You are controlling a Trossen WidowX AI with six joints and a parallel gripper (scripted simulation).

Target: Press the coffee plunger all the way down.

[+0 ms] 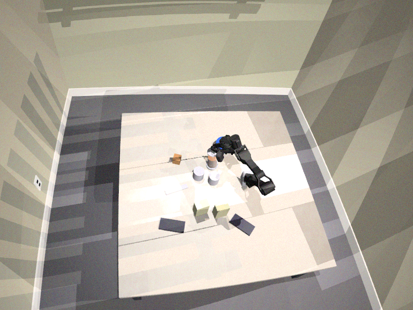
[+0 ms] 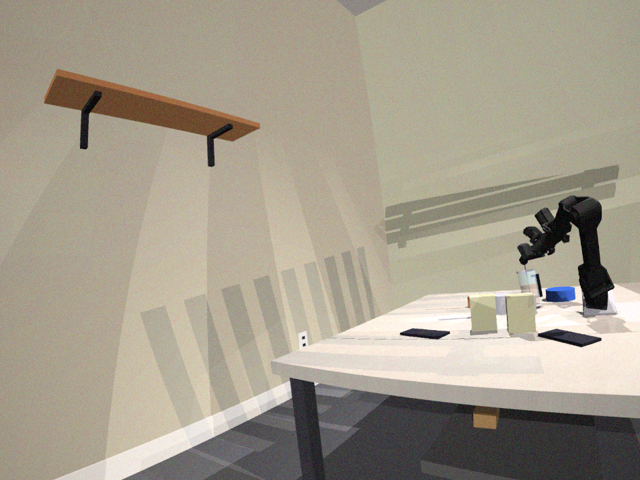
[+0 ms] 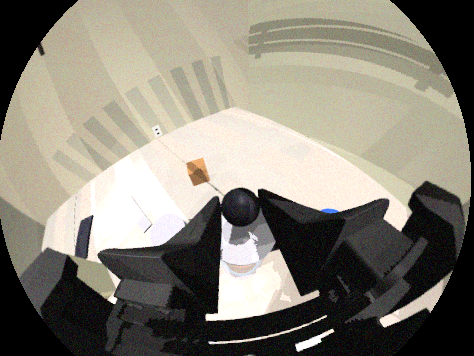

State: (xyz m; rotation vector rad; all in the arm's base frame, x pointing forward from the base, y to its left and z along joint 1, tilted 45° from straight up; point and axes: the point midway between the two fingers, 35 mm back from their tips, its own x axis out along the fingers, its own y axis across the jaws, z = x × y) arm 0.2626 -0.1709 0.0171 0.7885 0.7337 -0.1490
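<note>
Right now the coffee press is 20 mm behind my gripper tip, 10 mm to the right of it and 90 mm below it. Also, from my gripper tip: blue disc: 110 mm behind, 150 mm to the right, 170 mm below; orange cube: 220 mm ahead, 160 mm below; grey bar: 200 mm ahead, 220 mm to the left, 190 mm below.
</note>
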